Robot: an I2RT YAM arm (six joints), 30 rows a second.
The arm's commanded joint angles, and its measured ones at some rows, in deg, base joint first. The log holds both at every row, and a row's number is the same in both.
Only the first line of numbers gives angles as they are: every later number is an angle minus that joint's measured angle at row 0.
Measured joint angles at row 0:
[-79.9 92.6 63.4 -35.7 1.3 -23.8]
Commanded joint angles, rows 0 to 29:
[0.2 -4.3 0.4 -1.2 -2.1 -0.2]
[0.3 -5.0 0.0 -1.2 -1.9 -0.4]
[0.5 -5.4 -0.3 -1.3 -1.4 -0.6]
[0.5 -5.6 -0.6 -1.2 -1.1 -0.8]
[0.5 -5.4 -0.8 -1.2 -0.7 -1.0]
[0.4 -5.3 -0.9 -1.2 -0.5 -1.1]
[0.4 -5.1 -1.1 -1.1 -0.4 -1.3]
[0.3 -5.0 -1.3 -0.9 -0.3 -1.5]
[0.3 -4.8 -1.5 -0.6 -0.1 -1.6]
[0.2 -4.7 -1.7 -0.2 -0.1 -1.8]
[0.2 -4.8 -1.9 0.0 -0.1 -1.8]
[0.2 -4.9 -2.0 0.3 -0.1 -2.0]
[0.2 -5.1 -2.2 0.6 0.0 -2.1]
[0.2 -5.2 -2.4 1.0 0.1 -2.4]
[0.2 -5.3 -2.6 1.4 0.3 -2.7]
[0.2 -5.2 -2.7 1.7 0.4 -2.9]
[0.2 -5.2 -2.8 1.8 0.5 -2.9]
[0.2 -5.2 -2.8 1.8 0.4 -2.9]
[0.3 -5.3 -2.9 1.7 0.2 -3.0]
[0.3 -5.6 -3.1 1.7 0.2 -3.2]
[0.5 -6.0 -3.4 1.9 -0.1 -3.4]
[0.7 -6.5 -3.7 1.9 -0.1 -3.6]
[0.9 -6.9 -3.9 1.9 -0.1 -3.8]
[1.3 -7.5 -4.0 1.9 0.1 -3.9]
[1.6 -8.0 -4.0 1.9 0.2 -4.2]
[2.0 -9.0 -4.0 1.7 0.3 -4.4]
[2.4 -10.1 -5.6 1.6 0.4 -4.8]
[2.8 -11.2 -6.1 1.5 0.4 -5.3]
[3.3 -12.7 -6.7 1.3 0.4 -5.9]
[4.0 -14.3 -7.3 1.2 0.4 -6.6]
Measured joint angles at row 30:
[2.4 -10.2 -5.7 2.0 0.0 -4.5]
